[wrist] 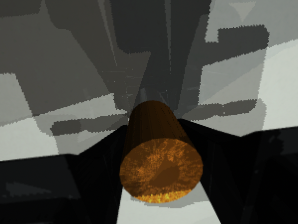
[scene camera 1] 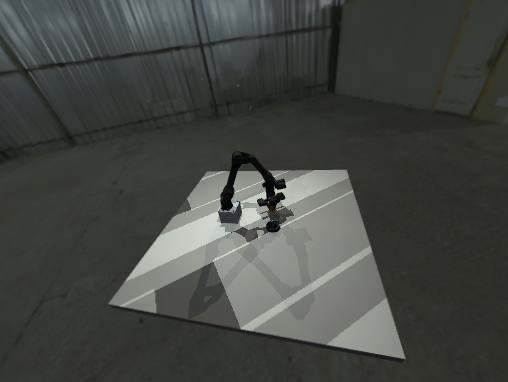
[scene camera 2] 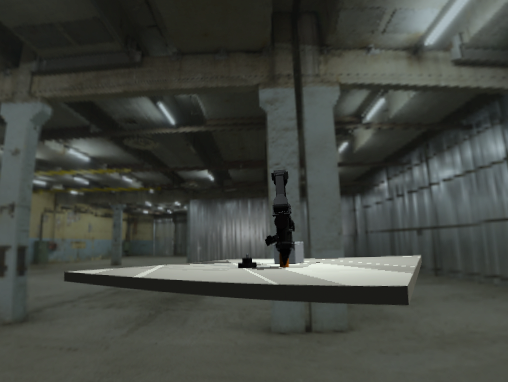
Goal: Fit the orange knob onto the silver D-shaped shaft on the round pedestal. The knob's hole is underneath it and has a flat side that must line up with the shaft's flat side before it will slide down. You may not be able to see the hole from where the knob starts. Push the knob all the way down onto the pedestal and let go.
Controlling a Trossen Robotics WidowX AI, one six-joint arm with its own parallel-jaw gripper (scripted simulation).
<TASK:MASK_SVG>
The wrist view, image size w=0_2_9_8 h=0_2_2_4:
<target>my gripper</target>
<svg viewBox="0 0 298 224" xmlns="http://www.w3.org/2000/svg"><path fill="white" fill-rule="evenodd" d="M128 125L122 125L78 155L62 154L0 161L0 224L117 224L123 189L119 173ZM177 119L201 156L203 175L200 182L221 224L298 224L298 126L255 131L239 137L185 119Z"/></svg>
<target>orange knob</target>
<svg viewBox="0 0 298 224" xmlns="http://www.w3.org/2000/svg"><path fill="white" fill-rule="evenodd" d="M145 101L134 108L129 118L120 165L120 181L125 191L139 200L152 203L170 202L187 195L198 185L203 175L203 163L200 154L171 109L160 101Z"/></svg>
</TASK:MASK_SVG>
